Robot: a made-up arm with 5 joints.
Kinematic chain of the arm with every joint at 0, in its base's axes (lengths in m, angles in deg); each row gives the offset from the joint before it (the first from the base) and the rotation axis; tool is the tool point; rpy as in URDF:
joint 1: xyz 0 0.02 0.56 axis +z
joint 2: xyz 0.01 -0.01 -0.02 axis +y
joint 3: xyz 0.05 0 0.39 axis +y
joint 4: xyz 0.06 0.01 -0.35 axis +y
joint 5: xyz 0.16 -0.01 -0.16 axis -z
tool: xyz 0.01 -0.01 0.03 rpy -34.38 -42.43 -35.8
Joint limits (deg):
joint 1: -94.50..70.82
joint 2: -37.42..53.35
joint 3: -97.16..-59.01
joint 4: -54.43..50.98
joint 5: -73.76..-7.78
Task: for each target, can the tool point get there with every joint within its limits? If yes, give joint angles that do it. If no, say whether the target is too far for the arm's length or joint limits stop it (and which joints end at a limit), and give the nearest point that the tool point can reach.
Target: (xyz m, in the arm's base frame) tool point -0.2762 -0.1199 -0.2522
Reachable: no: joint limits stop it (at a limit: joint 1, joint 2, joint 3, joint 4, joint 5) | nearest point -0.0558 -0.4520 0.1771 | short by 0.586 m
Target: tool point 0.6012 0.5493 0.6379
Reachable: yes | joints 42.50 35.70 -85.69 15.83 -20.10
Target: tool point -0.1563 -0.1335 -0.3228
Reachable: no: joint limits stop it (at a limit: joint 1, joint 2, joint 3, joint 4, joint 5) | nearest point -0.0558 -0.4520 0.1771 | short by 0.601 m
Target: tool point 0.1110 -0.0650 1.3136
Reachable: yes | joints -30.94 -27.26 -85.50 -23.87 -20.81
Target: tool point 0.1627 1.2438 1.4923
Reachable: no: too far | nearest point 0.2245 0.6530 1.0654 | short by 0.731 m
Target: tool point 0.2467 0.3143 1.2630
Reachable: yes | joints 51.07 -5.36 -93.69 -21.29 -57.31
